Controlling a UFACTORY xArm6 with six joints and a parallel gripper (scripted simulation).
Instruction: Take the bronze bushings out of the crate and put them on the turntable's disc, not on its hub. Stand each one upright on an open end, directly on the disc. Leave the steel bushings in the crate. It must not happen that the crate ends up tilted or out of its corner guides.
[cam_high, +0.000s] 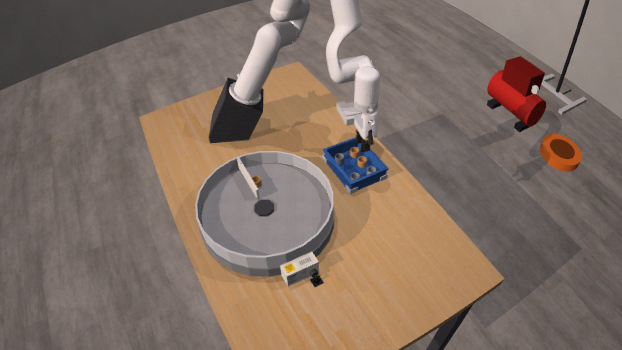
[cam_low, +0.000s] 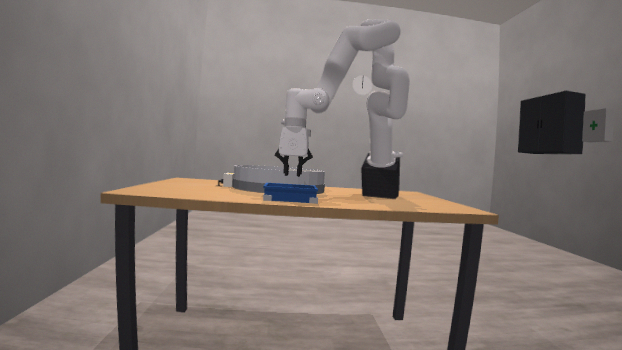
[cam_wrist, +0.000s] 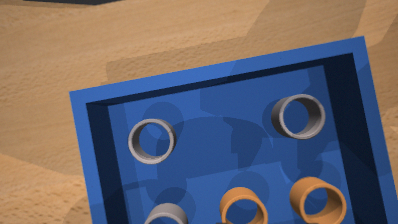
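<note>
My gripper is now 10 mm short of the blue crate, 30 mm to the left of it and 80 mm above it. The rest, counted from my hand: grey turntable disc: 100 mm ahead, 380 mm to the right, 60 mm below.
</note>
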